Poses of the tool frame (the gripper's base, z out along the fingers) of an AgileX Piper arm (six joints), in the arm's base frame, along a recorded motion.
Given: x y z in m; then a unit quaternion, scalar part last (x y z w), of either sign.
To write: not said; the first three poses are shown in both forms.
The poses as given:
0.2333, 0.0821, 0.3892, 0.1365, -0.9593, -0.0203, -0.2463
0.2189, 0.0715, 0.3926, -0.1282, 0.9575, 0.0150, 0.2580
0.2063, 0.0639, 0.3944, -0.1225, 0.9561, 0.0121, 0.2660
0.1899, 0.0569, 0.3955, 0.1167, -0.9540, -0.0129, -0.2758
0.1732, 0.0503, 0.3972, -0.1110, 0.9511, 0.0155, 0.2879
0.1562, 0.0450, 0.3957, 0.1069, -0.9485, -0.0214, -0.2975
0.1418, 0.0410, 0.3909, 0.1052, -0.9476, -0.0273, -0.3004
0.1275, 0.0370, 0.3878, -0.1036, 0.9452, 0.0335, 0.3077
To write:
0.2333, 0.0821, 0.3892, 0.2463, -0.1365, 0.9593, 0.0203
0.2189, 0.0715, 0.3926, 0.2580, -0.1282, 0.9575, 0.0150
0.2063, 0.0639, 0.3944, 0.2660, -0.1225, 0.9561, 0.0121
0.1899, 0.0569, 0.3955, 0.2758, -0.1167, 0.9540, 0.0129
0.1732, 0.0503, 0.3972, 0.2879, -0.1110, 0.9511, 0.0155
0.1562, 0.0450, 0.3957, 0.2975, -0.1069, 0.9485, 0.0214
0.1418, 0.0410, 0.3909, 0.3004, -0.1052, 0.9476, 0.0273
0.1275, 0.0370, 0.3878, 0.3077, -0.1036, 0.9452, 0.0335

